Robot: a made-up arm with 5 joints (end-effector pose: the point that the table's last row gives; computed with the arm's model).
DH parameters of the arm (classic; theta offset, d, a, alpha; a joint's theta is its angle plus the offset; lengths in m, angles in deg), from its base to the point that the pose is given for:
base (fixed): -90 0.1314 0.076 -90
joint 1: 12 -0.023 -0.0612 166.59
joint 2: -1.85 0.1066 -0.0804 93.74
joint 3: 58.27 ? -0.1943 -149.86
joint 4: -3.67 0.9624 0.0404 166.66
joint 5: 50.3 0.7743 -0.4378 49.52
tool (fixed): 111.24 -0.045 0 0
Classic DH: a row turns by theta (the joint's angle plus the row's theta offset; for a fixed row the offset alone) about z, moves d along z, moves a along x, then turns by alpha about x.
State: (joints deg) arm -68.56 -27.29 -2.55 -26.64 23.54
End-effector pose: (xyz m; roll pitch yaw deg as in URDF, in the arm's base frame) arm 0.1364 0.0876 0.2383 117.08 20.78 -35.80
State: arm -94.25 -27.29 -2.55 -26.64 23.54
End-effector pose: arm 0.1364 0.1178 0.1569 96.42 4.74 -40.45
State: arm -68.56 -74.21 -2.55 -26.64 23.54
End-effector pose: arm 0.1095 -0.0874 0.2986 167.88 34.03 -17.32
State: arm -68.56 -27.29 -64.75 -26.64 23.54
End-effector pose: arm 0.0592 0.2939 0.1445 123.68 48.57 24.05
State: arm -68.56 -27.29 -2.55 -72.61 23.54
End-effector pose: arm -0.0615 0.0667 0.2293 147.53 -0.88 -58.31
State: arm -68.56 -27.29 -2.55 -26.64 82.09
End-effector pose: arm -0.2845 0.1084 0.1555 151.66 4.64 -73.89
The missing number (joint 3, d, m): 0.038
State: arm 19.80 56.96 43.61 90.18 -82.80
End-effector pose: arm -0.3460 0.4692 0.0389 -146.19 16.85 -157.35
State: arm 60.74 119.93 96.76 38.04 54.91
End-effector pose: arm -0.1744 -0.0835 0.4956 133.37 -0.17 -81.19
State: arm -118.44 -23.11 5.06 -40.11 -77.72
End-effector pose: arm 0.4942 0.1030 -0.4305 4.81 34.29 -62.90
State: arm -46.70 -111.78 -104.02 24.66 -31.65
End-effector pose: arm -0.6357 0.1017 0.4680 65.16 9.73 108.68
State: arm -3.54 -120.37 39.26 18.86 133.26
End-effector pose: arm -0.3809 -0.3015 0.3474 15.10 11.05 116.78
